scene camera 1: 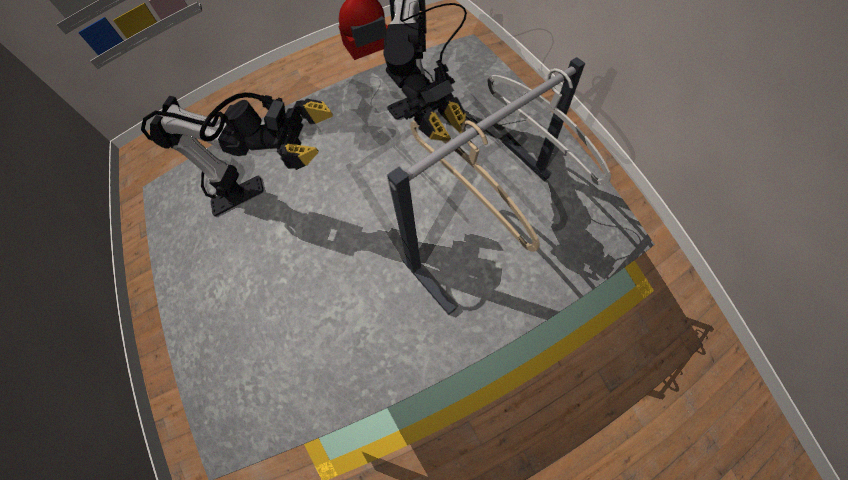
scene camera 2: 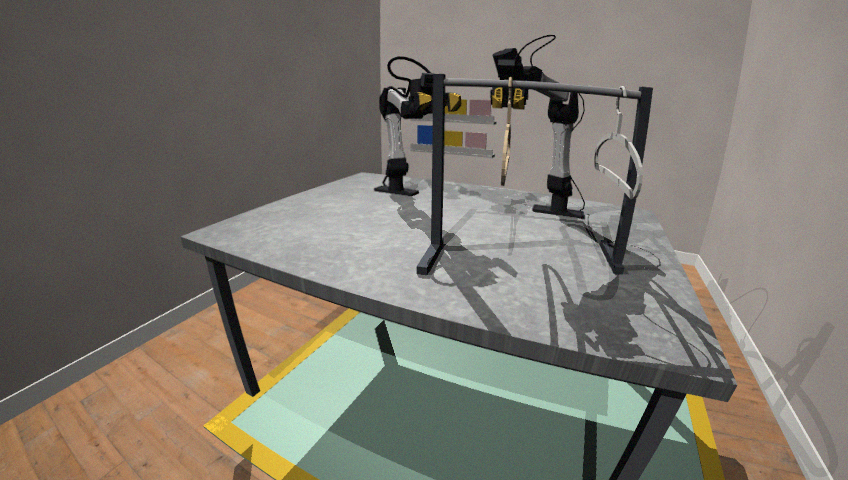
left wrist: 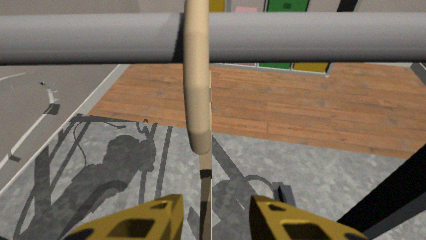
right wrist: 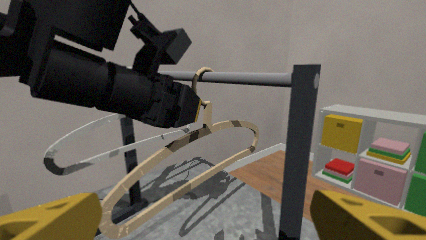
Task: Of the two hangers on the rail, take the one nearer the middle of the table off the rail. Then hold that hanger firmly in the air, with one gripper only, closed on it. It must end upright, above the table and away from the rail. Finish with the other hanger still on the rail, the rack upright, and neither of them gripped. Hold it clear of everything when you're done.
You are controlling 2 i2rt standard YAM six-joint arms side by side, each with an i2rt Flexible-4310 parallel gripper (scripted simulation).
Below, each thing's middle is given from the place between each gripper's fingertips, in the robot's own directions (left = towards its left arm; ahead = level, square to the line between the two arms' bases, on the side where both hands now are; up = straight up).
Right now the tan hanger (right wrist: 119, 190) is 5 cm ahead of my left hand (scene camera 1: 455, 136), 1 cm to the left of it and 5 cm below it. From my left hand the other things lie so: white hanger (scene camera 1: 552, 106) 1 cm ahead, 27 cm to the left, 5 cm below.
My right hand (scene camera 1: 324, 131) is 240 mm to the right of the tan hanger, 190 mm short of it and 60 mm above it. Also, from my right hand: white hanger 500 mm to the left, 160 mm ahead, 60 mm below.
